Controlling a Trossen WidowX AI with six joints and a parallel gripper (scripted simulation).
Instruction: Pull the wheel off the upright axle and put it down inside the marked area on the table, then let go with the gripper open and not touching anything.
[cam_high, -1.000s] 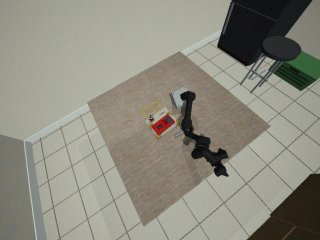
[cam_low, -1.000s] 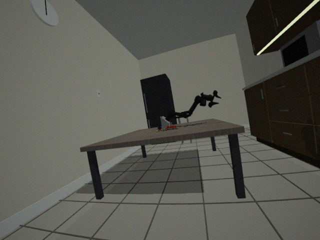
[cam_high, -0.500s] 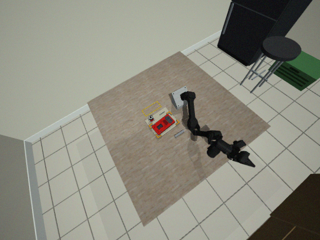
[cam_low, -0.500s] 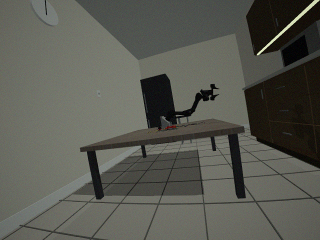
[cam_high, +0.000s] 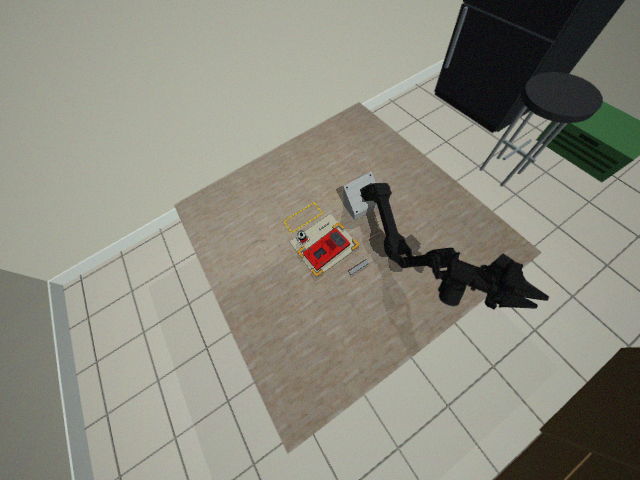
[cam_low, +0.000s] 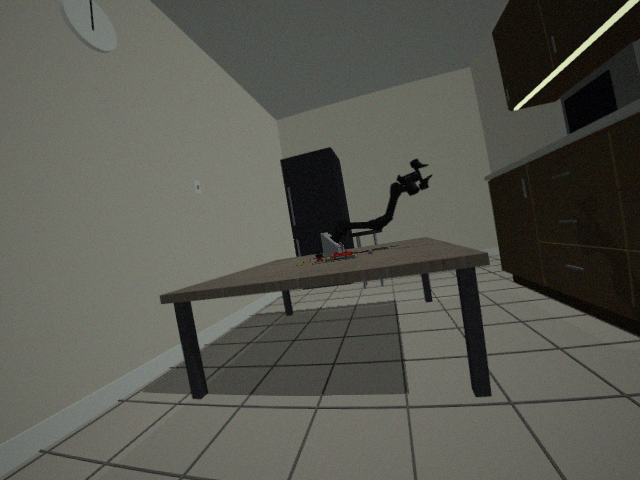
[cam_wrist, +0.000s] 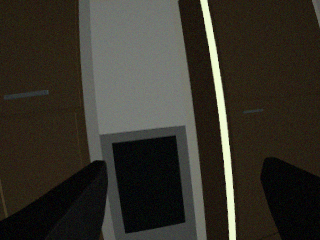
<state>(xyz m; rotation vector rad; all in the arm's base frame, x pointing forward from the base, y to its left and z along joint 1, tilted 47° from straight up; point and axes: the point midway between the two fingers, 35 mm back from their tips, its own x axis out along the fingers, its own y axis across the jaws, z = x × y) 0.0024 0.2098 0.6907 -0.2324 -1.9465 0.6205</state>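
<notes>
Right now the small wheel is 37 cm ahead of my gripper tip, 68 cm to the right of it and 39 cm below it. From my gripper tip the other things lie so: small grey bar (23 cm ahead, 42 cm to the right, 43 cm below).
</notes>
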